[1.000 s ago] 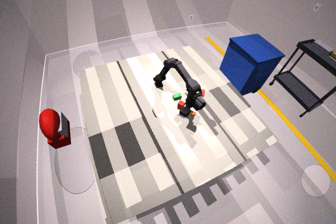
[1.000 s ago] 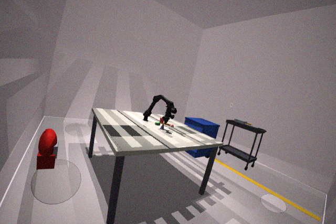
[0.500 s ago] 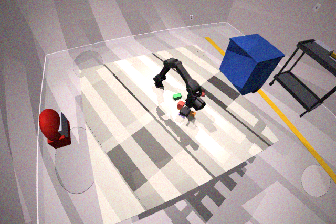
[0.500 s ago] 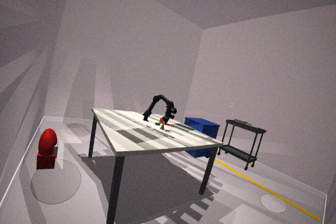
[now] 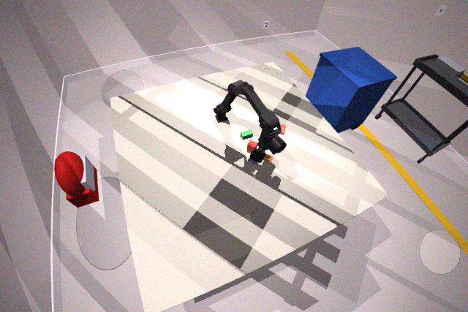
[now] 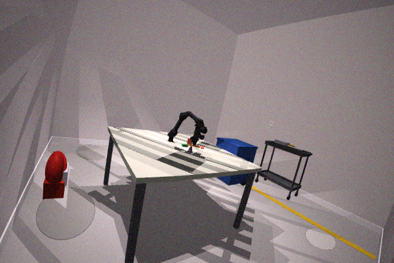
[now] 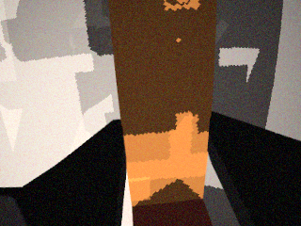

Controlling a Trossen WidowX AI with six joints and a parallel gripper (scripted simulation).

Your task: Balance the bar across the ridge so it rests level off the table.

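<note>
My gripper tip is now 30 mm past the orange bar, 20 mm to the left of it and 20 mm below it. From my gripper tip the other things lie so: red block (150 mm behind, 240 mm to the left, 60 mm below); green block (190 mm behind, 10 mm to the left, 60 mm below).
</note>
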